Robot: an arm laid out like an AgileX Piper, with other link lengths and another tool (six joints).
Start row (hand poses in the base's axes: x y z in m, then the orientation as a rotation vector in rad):
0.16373 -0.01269 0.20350 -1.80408 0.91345 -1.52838
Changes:
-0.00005 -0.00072 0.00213 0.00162 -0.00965 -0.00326
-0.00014 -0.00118 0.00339 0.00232 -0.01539 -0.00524
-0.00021 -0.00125 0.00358 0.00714 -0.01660 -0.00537
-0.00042 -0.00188 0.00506 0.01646 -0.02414 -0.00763
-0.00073 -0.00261 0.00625 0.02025 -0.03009 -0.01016
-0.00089 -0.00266 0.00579 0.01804 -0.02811 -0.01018
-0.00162 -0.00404 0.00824 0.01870 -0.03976 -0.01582
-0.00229 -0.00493 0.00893 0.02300 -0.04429 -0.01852
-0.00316 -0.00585 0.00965 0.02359 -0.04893 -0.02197
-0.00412 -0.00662 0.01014 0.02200 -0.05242 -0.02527
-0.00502 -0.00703 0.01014 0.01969 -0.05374 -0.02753
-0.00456 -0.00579 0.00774 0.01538 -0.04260 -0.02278
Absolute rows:
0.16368 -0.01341 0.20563 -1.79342 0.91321 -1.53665
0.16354 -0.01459 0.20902 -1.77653 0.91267 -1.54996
0.16333 -0.01584 0.21260 -1.75508 0.91462 -1.56068
0.16291 -0.01772 0.21766 -1.71963 0.92094 -1.57152
0.16218 -0.02033 0.22391 -1.67540 0.92899 -1.58512
0.16129 -0.02299 0.22970 -1.63442 0.93631 -1.59839
0.15967 -0.02703 0.23794 -1.58055 0.94310 -1.62215
0.15738 -0.03196 0.24687 -1.51853 0.95238 -1.64660
0.15422 -0.03781 0.25652 -1.45042 0.96202 -1.67461
0.15010 -0.04443 0.26666 -1.37859 0.97072 -1.70664
0.14508 -0.05146 0.27680 -1.30570 0.97807 -1.74106
0.14052 -0.05725 0.28454 -1.24730 0.98389 -1.76806

